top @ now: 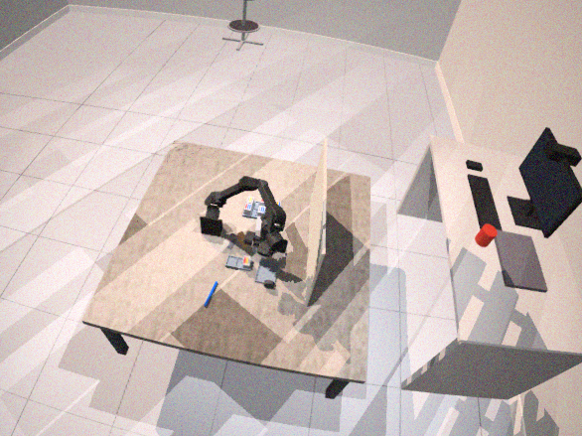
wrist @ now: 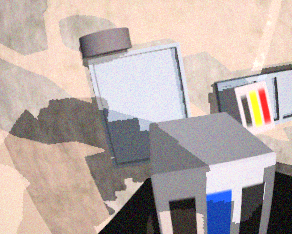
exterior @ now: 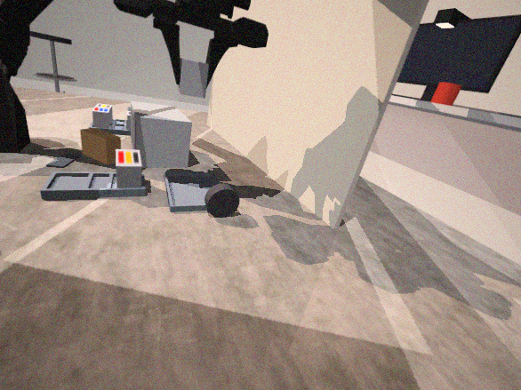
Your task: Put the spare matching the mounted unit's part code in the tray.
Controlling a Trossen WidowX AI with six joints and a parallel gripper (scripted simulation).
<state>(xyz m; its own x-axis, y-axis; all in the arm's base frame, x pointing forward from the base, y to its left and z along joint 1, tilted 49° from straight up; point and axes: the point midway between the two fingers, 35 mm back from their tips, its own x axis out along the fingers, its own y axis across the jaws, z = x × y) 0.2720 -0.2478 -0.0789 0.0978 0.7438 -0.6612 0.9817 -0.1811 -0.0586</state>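
Right now the grey tray is 170 mm below my gripper tip and 20 mm ahead of it. From my gripper tip the other things lie so: grey spare block: 20 mm above; then slotted grey holder: 170 mm below, 120 mm behind, 40 mm to the left; then dark cylinder: 150 mm below, 80 mm to the right, 40 mm ahead.
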